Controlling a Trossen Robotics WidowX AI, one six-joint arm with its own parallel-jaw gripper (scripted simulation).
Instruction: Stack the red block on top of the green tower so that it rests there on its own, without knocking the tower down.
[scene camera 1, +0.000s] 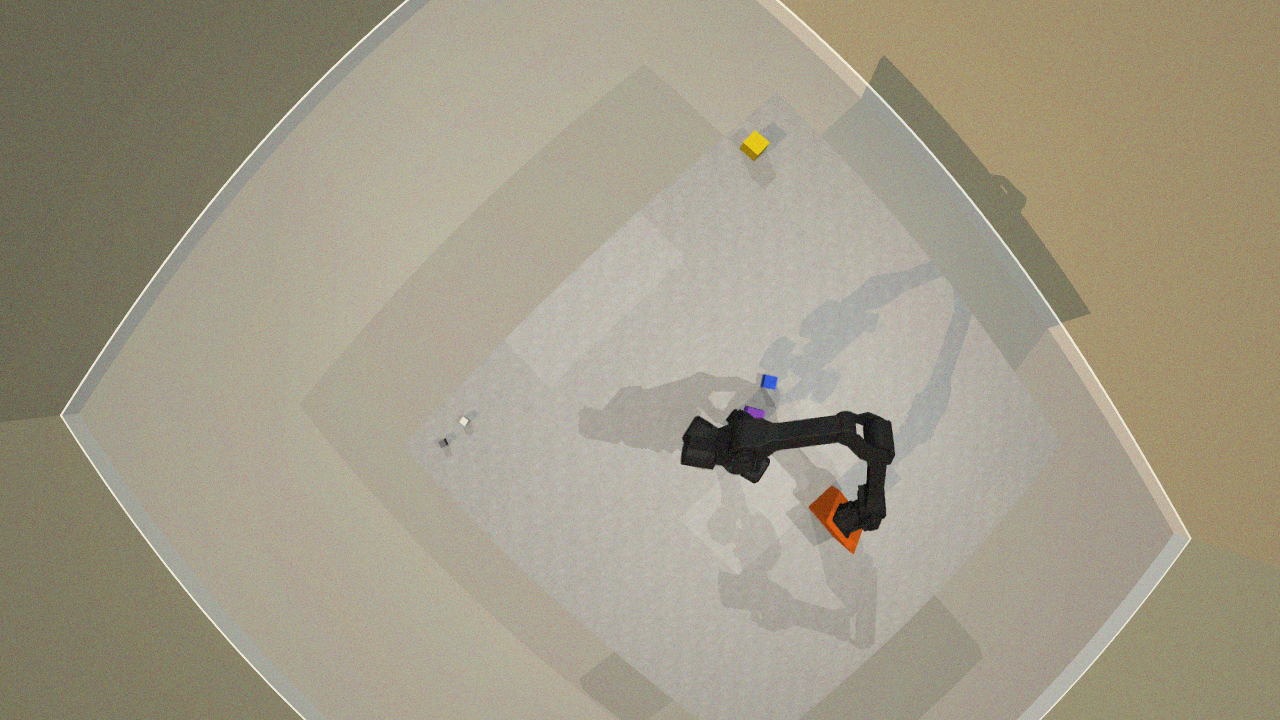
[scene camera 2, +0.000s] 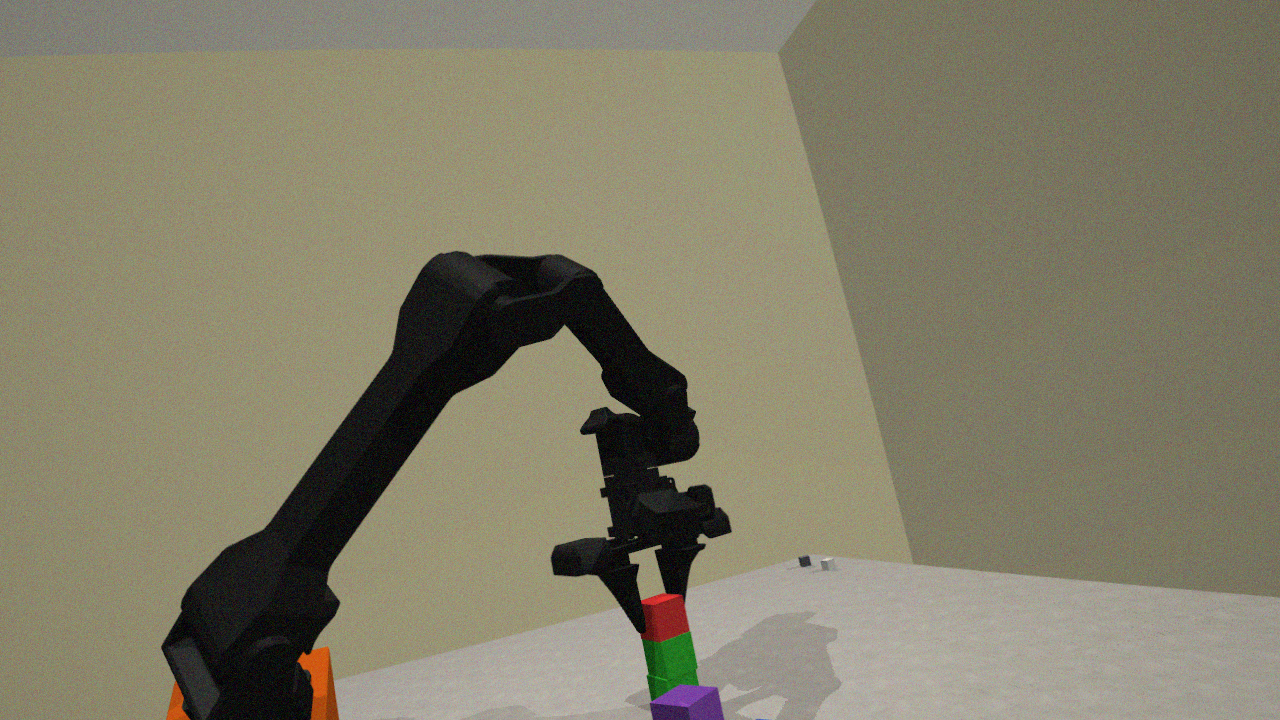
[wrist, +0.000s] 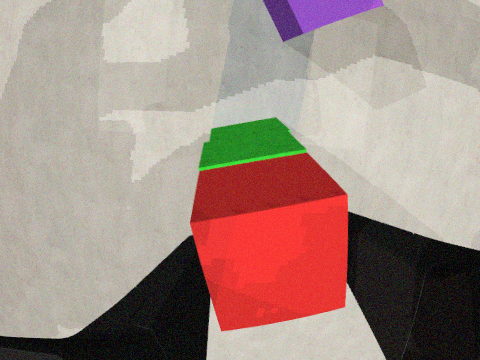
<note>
I see my gripper (scene camera 2: 660, 626) and a red block (scene camera 2: 665, 615).
The red block shows as well in the wrist view (wrist: 271, 235). My gripper is seen too in scene camera 1 (scene camera 1: 720, 444) and in the wrist view (wrist: 266, 235).
</note>
